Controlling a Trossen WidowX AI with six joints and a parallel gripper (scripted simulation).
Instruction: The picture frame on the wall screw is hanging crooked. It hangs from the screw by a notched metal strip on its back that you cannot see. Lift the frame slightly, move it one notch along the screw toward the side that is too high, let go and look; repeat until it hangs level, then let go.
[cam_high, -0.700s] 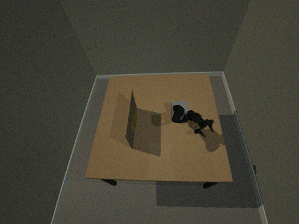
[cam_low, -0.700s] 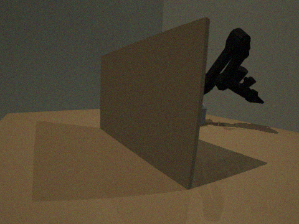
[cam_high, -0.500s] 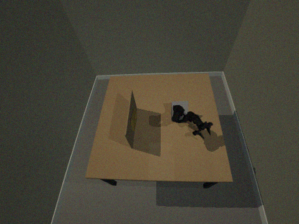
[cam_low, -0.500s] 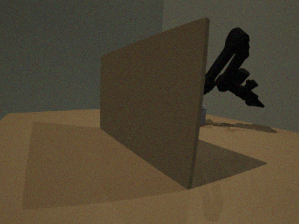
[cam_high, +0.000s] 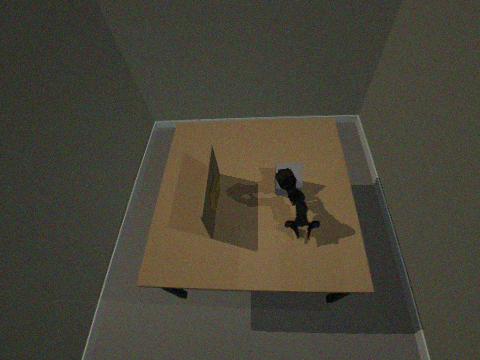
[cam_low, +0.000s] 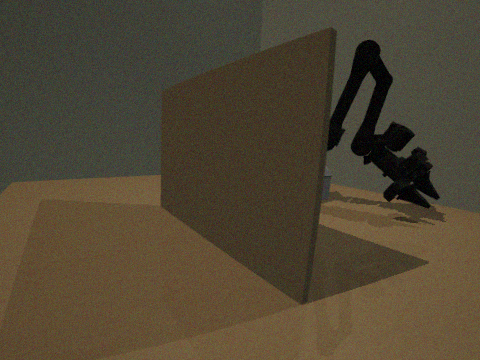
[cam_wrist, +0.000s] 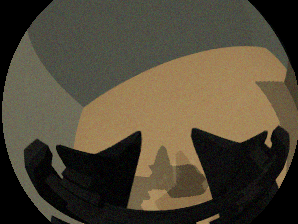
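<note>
Right now the picture frame is 50 cm ahead of my gripper tip, 29 cm to the right of it and 10 cm above it. Also, from my gripper tip: brown wall panel 50 cm ahead, 30 cm to the right, 9 cm above.
</note>
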